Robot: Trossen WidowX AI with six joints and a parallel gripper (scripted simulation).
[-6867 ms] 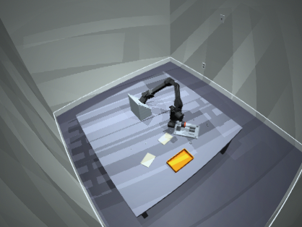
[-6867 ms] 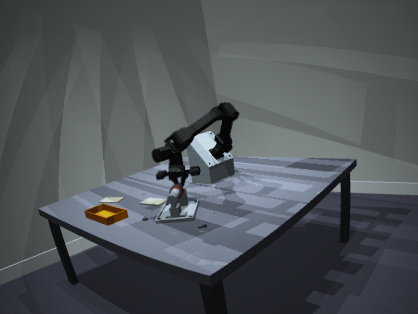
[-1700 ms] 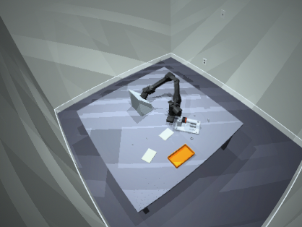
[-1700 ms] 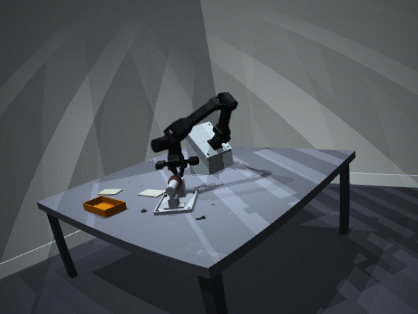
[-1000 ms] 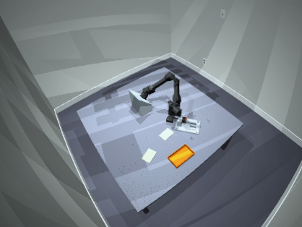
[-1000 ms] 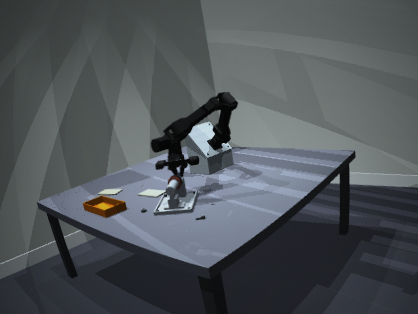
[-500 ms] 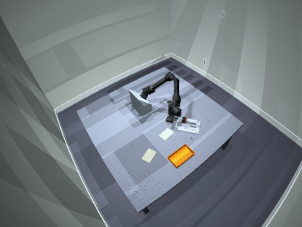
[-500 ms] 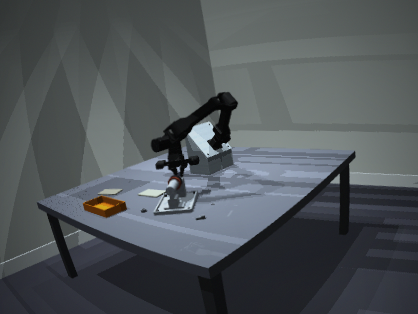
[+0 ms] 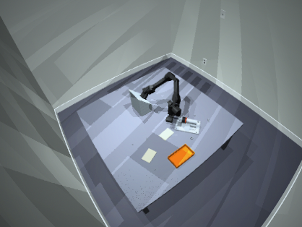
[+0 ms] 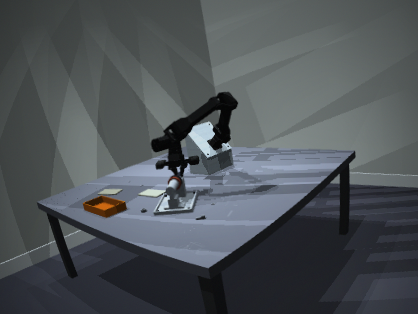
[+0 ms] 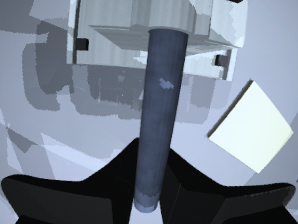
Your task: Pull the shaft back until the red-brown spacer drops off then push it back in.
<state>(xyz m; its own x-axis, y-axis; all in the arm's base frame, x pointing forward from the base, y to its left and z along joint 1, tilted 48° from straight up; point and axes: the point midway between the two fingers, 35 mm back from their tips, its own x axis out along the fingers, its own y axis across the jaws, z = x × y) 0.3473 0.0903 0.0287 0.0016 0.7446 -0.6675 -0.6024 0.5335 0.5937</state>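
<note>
My gripper tip is now 6 cm short of the blue-grey shaft, 5 cm to the right of it and 3 cm below it. From my gripper tip the other things lie so: red-brown spacer (11 cm ahead, 8 cm to the left, 3 cm above); orange tray (34 cm ahead, 16 cm to the right, 4 cm below).
</note>
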